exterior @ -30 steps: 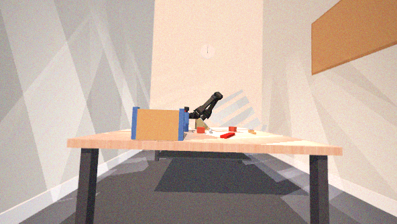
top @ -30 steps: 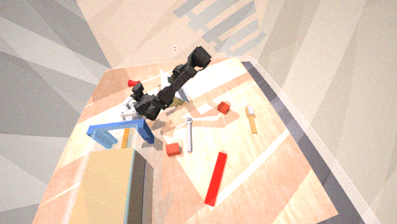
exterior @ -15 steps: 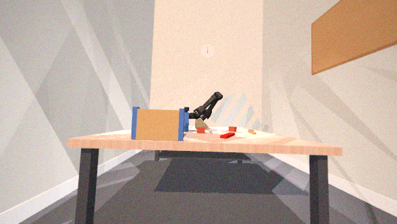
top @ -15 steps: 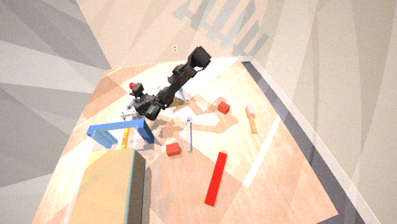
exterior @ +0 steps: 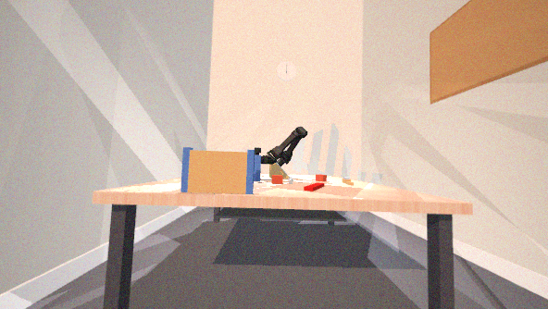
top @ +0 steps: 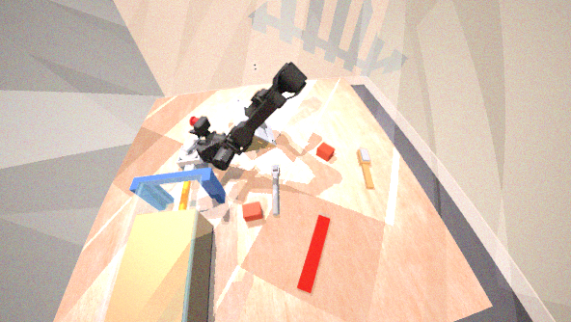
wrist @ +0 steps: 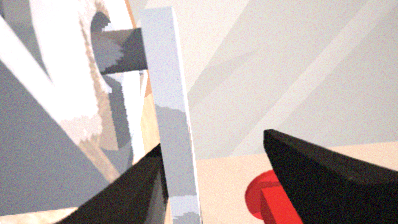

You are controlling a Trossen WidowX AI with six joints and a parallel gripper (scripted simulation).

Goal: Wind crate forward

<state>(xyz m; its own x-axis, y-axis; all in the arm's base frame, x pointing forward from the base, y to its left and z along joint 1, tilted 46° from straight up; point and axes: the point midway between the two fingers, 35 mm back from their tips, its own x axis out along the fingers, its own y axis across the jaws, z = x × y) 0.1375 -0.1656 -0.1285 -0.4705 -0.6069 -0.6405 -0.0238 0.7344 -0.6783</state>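
My gripper tip is 2 cm to the right of the grey crank arm and 1 cm above it. The rest, counted from my gripper tip: blue steel frame (20 cm ahead, 3 cm to the right, 2 cm below); then grey winch (10 cm below, 3 cm to the right, 3 cm ahead); then red grip (4 cm to the left, 3 cm behind, 2 cm above).
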